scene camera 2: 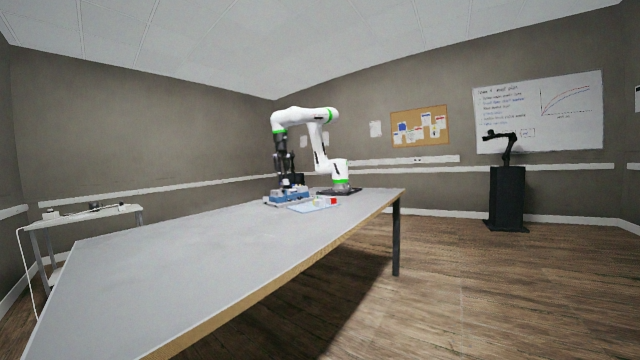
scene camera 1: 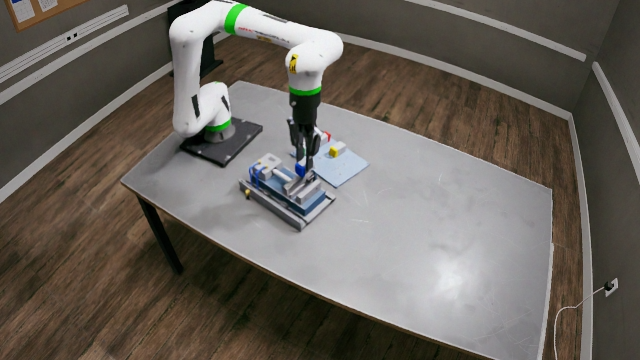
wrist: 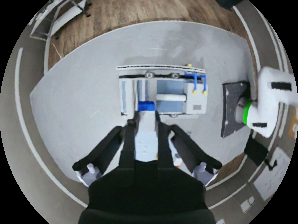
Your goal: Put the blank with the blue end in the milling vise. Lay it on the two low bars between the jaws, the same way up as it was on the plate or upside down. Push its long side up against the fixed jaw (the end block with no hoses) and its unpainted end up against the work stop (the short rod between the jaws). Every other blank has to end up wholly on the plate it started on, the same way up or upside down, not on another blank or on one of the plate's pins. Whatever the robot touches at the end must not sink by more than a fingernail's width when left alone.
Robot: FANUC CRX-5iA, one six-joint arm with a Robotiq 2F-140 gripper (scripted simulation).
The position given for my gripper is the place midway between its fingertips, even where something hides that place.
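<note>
What I see here is my own gripper [scene camera 1: 304, 166], and that same gripper [wrist: 146, 116] is visible to me in the wrist view too.
</note>
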